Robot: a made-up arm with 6 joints.
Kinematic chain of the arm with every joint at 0, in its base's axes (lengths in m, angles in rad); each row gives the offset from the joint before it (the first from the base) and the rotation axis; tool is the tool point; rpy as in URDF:
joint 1: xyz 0 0 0.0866 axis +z
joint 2: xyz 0 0 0 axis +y
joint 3: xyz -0.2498 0 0.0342 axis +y
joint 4: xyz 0.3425 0 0.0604 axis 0.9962 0 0.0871
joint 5: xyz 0 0 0 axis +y
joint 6: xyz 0.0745 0 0.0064 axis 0.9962 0 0.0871
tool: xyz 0 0 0 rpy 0 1.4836 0
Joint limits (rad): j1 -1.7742..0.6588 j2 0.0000..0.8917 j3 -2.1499..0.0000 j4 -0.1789..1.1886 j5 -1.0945..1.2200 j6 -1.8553..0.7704
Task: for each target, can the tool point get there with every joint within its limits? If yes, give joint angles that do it. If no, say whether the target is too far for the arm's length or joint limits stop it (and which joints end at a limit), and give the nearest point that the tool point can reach.
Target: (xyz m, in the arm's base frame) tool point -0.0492 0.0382 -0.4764
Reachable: no: joint limits stop it (at a limit: joint 1, joint 2, joint 3) | nearest point 0.0842 0.0752 0.0021 | short by 0.498 m
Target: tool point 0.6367 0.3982 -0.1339
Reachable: no: too far | nearest point 0.2106 0.1317 0.1150 | short by 0.561 m
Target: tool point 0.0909 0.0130 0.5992
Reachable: yes | joints 0.0309 0.8019 -1.6991 0.1691 0.9366 -0.3143
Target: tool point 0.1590 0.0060 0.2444
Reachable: yes | joints -0.0751 0.2531 -0.3818 0.3228 0.8521 -1.4376
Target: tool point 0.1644 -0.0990 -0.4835
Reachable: no: joint limits stop it (at a limit: joint 2, joint 3) | nearest point 0.1198 -0.0721 -0.0005 | short by 0.486 m
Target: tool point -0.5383 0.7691 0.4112
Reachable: no: too far | nearest point -0.3224 0.4607 0.3805 | short by 0.378 m
